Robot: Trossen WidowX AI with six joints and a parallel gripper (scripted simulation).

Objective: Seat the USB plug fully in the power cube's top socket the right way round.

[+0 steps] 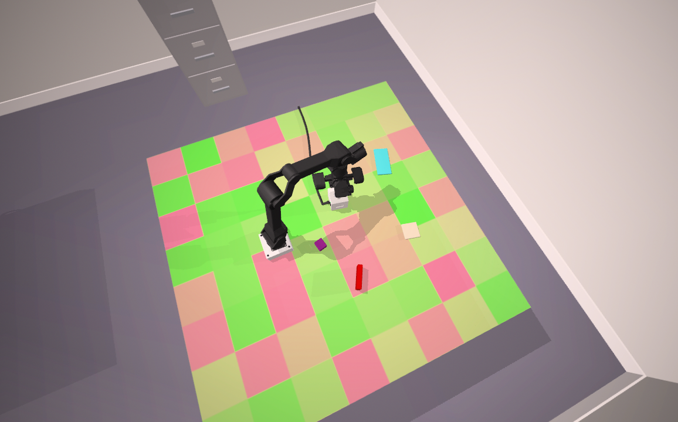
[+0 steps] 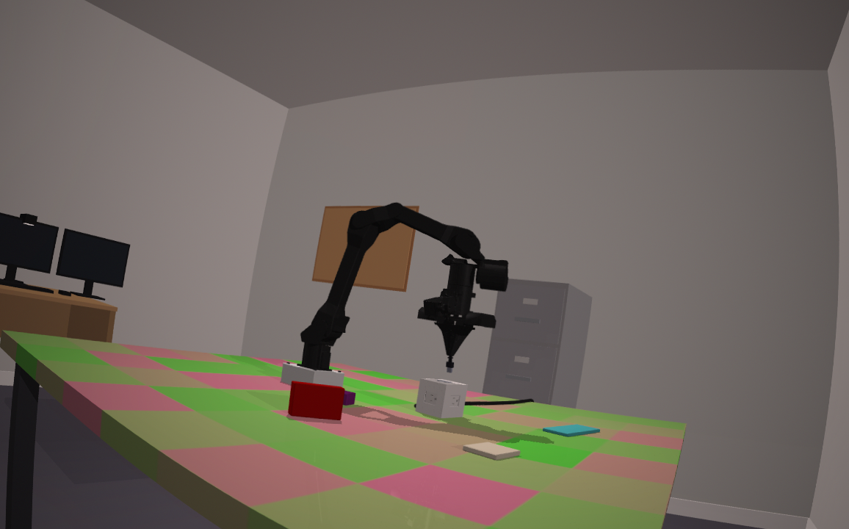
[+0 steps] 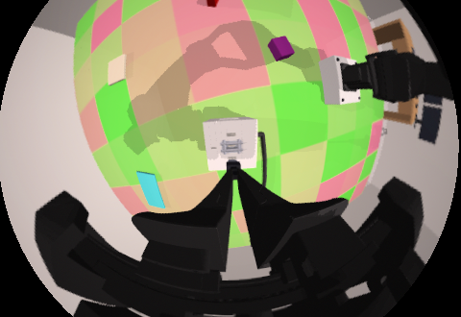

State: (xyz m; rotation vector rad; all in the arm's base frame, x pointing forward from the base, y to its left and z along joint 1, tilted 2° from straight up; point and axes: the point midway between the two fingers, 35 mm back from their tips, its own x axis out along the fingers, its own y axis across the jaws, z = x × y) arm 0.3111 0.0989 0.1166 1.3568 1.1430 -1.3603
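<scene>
My gripper tip is now 2 cm above the dark USB plug. Round my gripper tip: red block 36 cm to the right, 11 cm below, 5 cm behind; cyan card 28 cm ahead, 13 cm below, 11 cm to the left; purple cube 17 cm to the right, 14 cm behind, 12 cm below.
</scene>
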